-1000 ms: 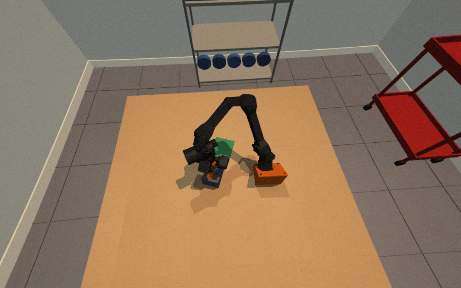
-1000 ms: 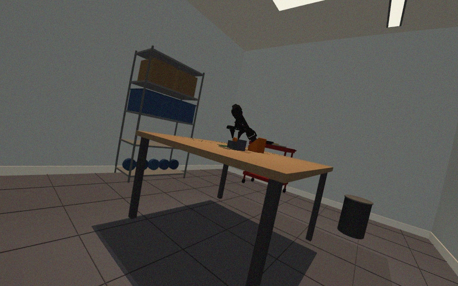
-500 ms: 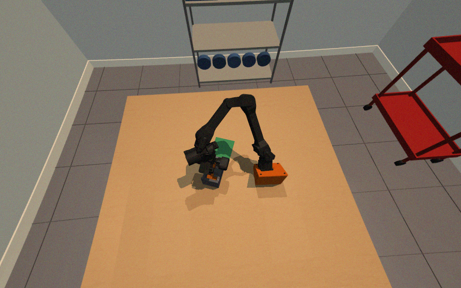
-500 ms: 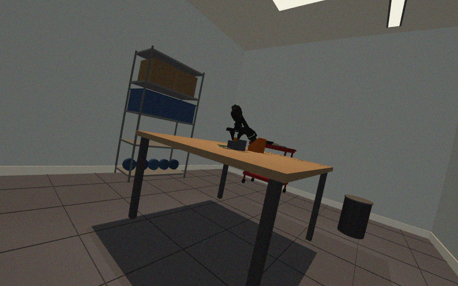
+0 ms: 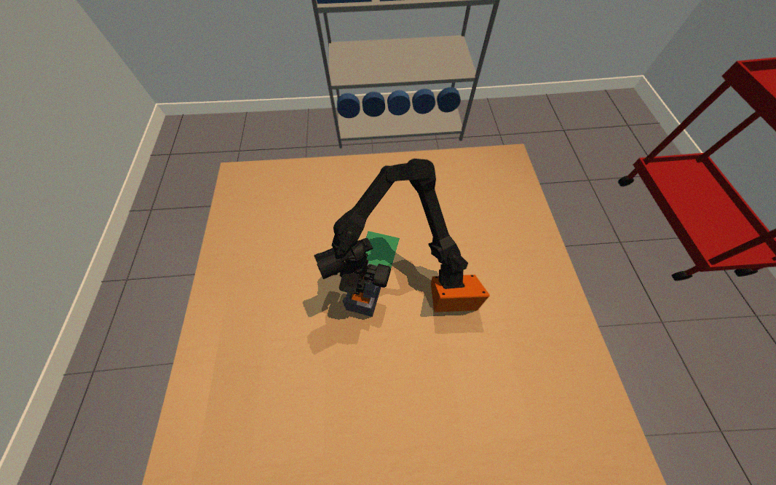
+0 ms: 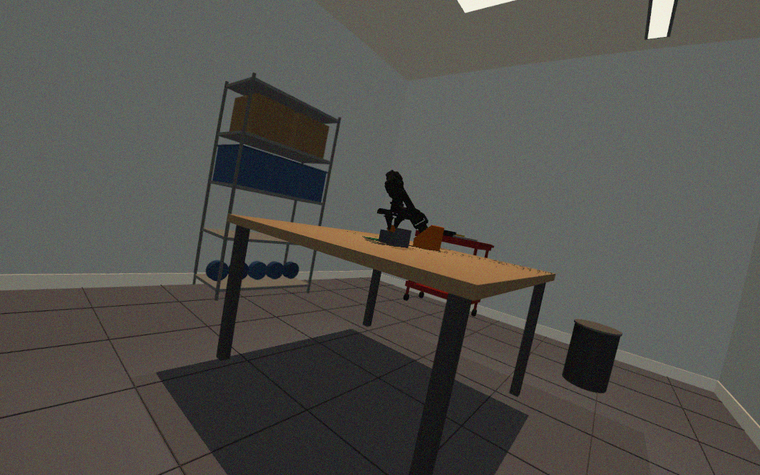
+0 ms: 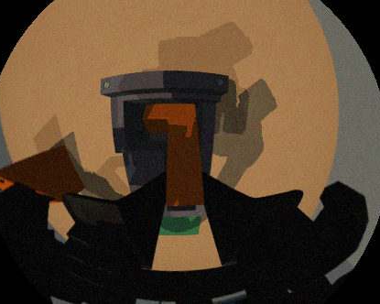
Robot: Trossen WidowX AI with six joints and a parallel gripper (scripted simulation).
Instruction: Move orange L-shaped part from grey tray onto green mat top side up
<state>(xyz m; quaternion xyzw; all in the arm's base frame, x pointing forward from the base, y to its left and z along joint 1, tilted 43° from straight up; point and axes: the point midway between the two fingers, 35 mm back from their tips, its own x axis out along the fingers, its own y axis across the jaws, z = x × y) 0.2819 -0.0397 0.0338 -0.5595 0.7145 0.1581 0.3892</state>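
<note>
Now: gripper tip 70 mm past the green mat, 130 mm to the left of it and 80 mm above it. Also, from my gripper tip: orange L-shaped part 40 mm to the left, 30 mm below.
</note>
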